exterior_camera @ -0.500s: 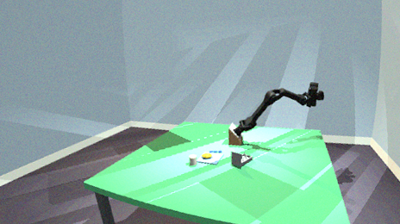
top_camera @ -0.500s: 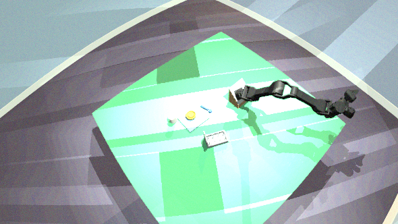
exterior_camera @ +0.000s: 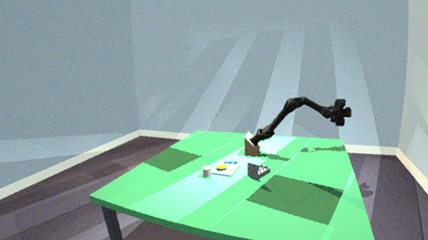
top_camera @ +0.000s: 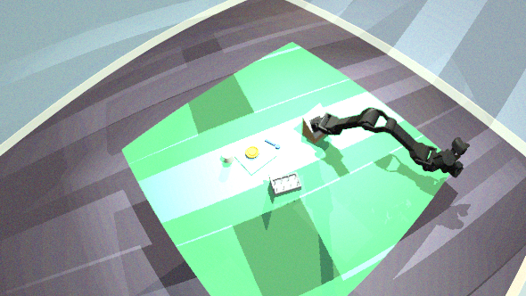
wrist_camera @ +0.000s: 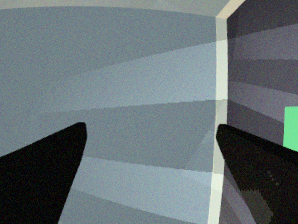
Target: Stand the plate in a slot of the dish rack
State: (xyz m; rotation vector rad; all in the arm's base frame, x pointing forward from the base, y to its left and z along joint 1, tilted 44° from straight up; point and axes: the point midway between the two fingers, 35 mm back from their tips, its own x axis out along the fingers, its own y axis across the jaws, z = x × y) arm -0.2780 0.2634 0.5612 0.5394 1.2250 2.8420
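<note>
Now: the plate 680 mm to the right of my gripper tip, 650 mm ahead of it and 260 mm below it. Also, from my gripper tip: dish rack 620 mm ahead, 460 mm to the right, 250 mm below; then blue spoon 660 mm to the right, 540 mm ahead, 270 mm below; then pale mat 660 mm to the right, 650 mm ahead, 270 mm below.
</note>
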